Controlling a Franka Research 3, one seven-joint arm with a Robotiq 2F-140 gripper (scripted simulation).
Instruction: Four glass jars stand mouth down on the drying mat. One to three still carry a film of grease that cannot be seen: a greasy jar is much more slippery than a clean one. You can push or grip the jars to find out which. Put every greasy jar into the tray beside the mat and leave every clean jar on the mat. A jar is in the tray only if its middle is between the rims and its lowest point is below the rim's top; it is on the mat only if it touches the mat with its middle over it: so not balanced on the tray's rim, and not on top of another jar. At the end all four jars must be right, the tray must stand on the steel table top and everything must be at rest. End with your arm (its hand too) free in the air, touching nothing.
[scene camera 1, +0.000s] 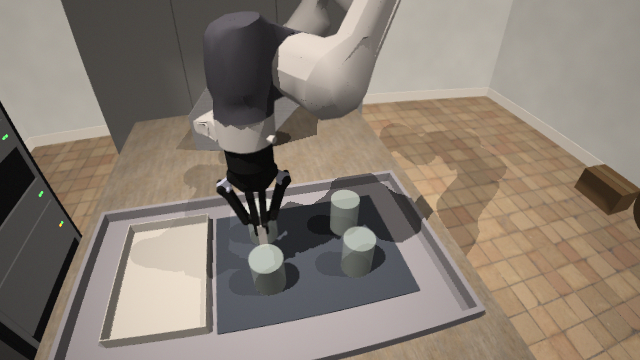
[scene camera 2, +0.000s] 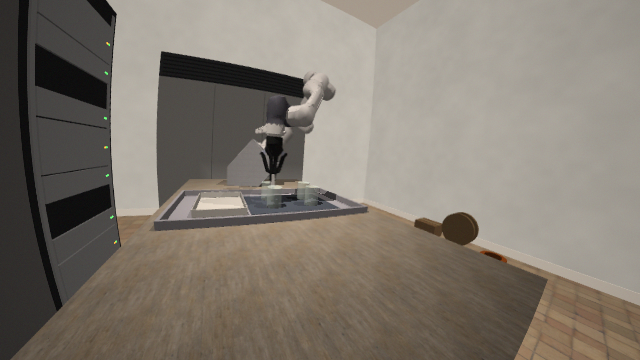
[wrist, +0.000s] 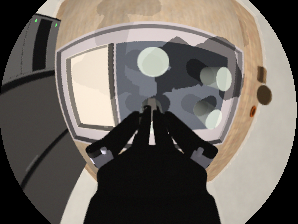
Scene:
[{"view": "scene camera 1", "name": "my gripper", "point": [264, 244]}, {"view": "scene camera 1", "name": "cream tray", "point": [164, 269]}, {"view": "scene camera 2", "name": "cream tray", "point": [210, 203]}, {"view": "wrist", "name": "my gripper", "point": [151, 103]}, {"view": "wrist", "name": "glass jar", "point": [152, 61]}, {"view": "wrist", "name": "cream tray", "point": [86, 72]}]

